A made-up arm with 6 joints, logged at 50 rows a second.
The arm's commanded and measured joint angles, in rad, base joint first. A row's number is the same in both.
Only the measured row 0 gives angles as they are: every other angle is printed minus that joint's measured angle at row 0.
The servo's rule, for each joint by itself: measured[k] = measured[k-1] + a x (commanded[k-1-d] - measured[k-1]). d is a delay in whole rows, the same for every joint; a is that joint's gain. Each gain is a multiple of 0.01, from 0.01 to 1. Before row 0 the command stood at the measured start. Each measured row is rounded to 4 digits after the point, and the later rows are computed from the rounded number. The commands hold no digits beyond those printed.
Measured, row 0:
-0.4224, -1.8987, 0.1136, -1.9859, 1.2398, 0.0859
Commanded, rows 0 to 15:
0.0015, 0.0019, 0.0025, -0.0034, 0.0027, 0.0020
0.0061, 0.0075, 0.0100, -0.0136, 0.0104, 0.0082
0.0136, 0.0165, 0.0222, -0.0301, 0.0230, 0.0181
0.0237, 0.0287, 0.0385, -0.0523, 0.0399, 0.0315
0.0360, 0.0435, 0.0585, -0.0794, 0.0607, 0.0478
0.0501, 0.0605, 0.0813, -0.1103, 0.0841, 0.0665
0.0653, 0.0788, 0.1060, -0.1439, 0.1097, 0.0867
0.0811, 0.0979, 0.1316, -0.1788, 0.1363, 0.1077
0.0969, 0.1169, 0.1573, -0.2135, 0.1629, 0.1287
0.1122, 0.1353, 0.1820, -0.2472, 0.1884, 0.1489
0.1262, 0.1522, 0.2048, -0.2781, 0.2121, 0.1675
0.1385, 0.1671, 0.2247, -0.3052, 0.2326, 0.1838
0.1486, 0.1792, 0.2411, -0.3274, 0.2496, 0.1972
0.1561, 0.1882, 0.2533, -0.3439, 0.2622, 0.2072
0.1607, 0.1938, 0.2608, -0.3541, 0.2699, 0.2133
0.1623, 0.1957, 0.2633, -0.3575, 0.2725, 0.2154
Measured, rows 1 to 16:
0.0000, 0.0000, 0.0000, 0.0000, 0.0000, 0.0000
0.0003, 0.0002, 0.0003, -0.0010, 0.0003, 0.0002
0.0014, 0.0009, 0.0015, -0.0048, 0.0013, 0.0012
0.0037, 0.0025, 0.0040, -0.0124, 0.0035, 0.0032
0.0075, 0.0051, 0.0081, -0.0244, 0.0071, 0.0066
0.0129, 0.0089, 0.0141, -0.0409, 0.0125, 0.0115
0.0200, 0.0141, 0.0222, -0.0617, 0.0197, 0.0181
0.0286, 0.0206, 0.0323, -0.0864, 0.0287, 0.0263
0.0386, 0.0283, 0.0442, -0.1141, 0.0395, 0.0361
0.0497, 0.0372, 0.0578, -0.1439, 0.0518, 0.0472
0.0616, 0.0470, 0.0727, -0.1749, 0.0655, 0.0594
0.0739, 0.0575, 0.0886, -0.2059, 0.0802, 0.0724
0.0862, 0.0685, 0.1049, -0.2357, 0.0954, 0.0858
0.0981, 0.0796, 0.1212, -0.2632, 0.1108, 0.0992
0.1091, 0.0905, 0.1371, -0.2874, 0.1259, 0.1122
0.1189, 0.1008, 0.1519, -0.3074, 0.1403, 0.1243
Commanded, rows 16 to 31:
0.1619, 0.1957, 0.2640, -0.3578, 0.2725, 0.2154
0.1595, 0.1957, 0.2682, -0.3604, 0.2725, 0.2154
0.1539, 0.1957, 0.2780, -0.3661, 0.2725, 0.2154
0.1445, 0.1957, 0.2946, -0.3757, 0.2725, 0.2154
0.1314, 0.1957, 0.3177, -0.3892, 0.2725, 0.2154
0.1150, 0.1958, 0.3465, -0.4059, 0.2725, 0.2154
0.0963, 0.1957, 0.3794, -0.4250, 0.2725, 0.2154
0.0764, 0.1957, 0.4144, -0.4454, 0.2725, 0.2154
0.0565, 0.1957, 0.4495, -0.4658, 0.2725, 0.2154
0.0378, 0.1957, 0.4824, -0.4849, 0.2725, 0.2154
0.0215, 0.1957, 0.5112, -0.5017, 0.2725, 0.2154
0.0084, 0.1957, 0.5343, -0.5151, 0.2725, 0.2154
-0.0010, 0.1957, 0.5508, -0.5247, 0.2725, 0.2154
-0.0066, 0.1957, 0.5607, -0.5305, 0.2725, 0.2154
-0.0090, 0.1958, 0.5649, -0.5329, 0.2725, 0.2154
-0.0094, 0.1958, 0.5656, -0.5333, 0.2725, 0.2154
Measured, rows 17 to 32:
0.1271, 0.1103, 0.1653, -0.3224, 0.1535, 0.1352
0.1337, 0.1188, 0.1771, -0.3330, 0.1654, 0.1448
0.1386, 0.1265, 0.1880, -0.3412, 0.1761, 0.1533
0.1415, 0.1334, 0.1988, -0.3487, 0.1857, 0.1608
0.1421, 0.1396, 0.2103, -0.3568, 0.1944, 0.1674
0.1401, 0.1452, 0.2232, -0.3665, 0.2022, 0.1732
0.1353, 0.1503, 0.2380, -0.3783, 0.2092, 0.1783
0.1279, 0.1548, 0.2550, -0.3923, 0.2155, 0.1828
0.1181, 0.1589, 0.2741, -0.4082, 0.2212, 0.1867
0.1064, 0.1626, 0.2951, -0.4255, 0.2263, 0.1901
0.0934, 0.1659, 0.3176, -0.4433, 0.2309, 0.1931
0.0797, 0.1689, 0.3408, -0.4608, 0.2351, 0.1958
0.0662, 0.1716, 0.3640, -0.4771, 0.2388, 0.1982
0.0534, 0.1740, 0.3864, -0.4914, 0.2422, 0.2003
0.0420, 0.1762, 0.4073, -0.5031, 0.2452, 0.2021
0.0323, 0.1782, 0.4262, -0.5120, 0.2479, 0.2037

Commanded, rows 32 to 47:
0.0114, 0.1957, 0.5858, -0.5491, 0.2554, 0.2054
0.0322, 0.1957, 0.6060, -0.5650, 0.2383, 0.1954
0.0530, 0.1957, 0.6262, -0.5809, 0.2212, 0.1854
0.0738, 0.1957, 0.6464, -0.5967, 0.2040, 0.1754
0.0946, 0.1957, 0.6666, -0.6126, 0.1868, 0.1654
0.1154, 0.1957, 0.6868, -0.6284, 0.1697, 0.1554
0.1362, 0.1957, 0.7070, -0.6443, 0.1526, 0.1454
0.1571, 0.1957, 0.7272, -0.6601, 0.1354, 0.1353
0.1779, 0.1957, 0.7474, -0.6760, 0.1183, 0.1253
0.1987, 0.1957, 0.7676, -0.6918, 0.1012, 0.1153
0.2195, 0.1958, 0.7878, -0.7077, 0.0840, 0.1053
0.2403, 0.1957, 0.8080, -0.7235, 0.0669, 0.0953
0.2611, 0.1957, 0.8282, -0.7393, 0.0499, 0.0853
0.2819, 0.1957, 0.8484, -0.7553, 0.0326, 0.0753
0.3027, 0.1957, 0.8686, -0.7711, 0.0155, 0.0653
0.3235, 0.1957, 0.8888, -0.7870, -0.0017, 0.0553
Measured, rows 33 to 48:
0.0244, 0.1800, 0.4429, -0.5184, 0.2504, 0.2051
0.0219, 0.1816, 0.4600, -0.5276, 0.2509, 0.2051
0.0239, 0.1830, 0.4775, -0.5388, 0.2496, 0.2039
0.0294, 0.1843, 0.4953, -0.5514, 0.2468, 0.2017
0.0378, 0.1854, 0.5134, -0.5650, 0.2425, 0.1985
0.0486, 0.1864, 0.5318, -0.5793, 0.2369, 0.1945
0.0613, 0.1873, 0.5504, -0.5940, 0.2302, 0.1898
0.0755, 0.1881, 0.5692, -0.6091, 0.2224, 0.1845
0.0910, 0.1889, 0.5882, -0.6244, 0.2137, 0.1786
0.1075, 0.1896, 0.6073, -0.6399, 0.2042, 0.1722
0.1248, 0.1902, 0.6265, -0.6555, 0.1939, 0.1654
0.1428, 0.1908, 0.6459, -0.6712, 0.1829, 0.1582
0.1613, 0.1913, 0.6654, -0.6869, 0.1713, 0.1507
0.1803, 0.1917, 0.6849, -0.7026, 0.1592, 0.1429
0.1996, 0.1921, 0.7045, -0.7184, 0.1465, 0.1348
0.2192, 0.1925, 0.7242, -0.7342, 0.1334, 0.1265

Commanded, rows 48 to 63:
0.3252, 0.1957, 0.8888, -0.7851, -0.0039, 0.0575
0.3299, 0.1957, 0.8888, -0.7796, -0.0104, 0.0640
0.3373, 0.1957, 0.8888, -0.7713, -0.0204, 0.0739
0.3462, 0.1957, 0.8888, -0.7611, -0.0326, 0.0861
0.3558, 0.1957, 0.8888, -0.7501, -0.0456, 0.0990
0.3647, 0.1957, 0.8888, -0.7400, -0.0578, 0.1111
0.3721, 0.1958, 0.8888, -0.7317, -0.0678, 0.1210
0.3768, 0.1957, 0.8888, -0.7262, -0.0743, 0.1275
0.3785, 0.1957, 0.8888, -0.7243, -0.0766, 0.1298
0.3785, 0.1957, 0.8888, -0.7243, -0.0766, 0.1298
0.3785, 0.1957, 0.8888, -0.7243, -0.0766, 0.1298
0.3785, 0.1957, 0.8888, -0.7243, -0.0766, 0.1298
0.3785, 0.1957, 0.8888, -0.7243, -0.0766, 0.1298
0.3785, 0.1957, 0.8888, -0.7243, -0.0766, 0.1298
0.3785, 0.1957, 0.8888, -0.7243, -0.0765, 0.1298
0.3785, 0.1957, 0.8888, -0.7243, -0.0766, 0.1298
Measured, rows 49 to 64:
0.2390, 0.1928, 0.7440, -0.7500, 0.1199, 0.1180
0.2554, 0.1931, 0.7614, -0.7605, 0.1075, 0.1107
0.2696, 0.1934, 0.7767, -0.7662, 0.0957, 0.1051
0.2825, 0.1936, 0.7902, -0.7677, 0.0841, 0.1014
0.2946, 0.1938, 0.8020, -0.7657, 0.0724, 0.0996
0.3062, 0.1940, 0.8124, -0.7610, 0.0606, 0.0995
0.3173, 0.1942, 0.8216, -0.7547, 0.0488, 0.1009
0.3277, 0.1944, 0.8297, -0.7478, 0.0371, 0.1033
0.3370, 0.1945, 0.8368, -0.7413, 0.0260, 0.1062
0.3449, 0.1946, 0.8430, -0.7362, 0.0157, 0.1090
0.3513, 0.1947, 0.8485, -0.7326, 0.0065, 0.1115
0.3565, 0.1948, 0.8533, -0.7301, -0.0018, 0.1137
0.3607, 0.1949, 0.8576, -0.7284, -0.0093, 0.1156
0.3641, 0.1950, 0.8613, -0.7272, -0.0160, 0.1173
0.3668, 0.1951, 0.8646, -0.7263, -0.0221, 0.1188
0.3690, 0.1952, 0.8675, -0.7257, -0.0275, 0.1201

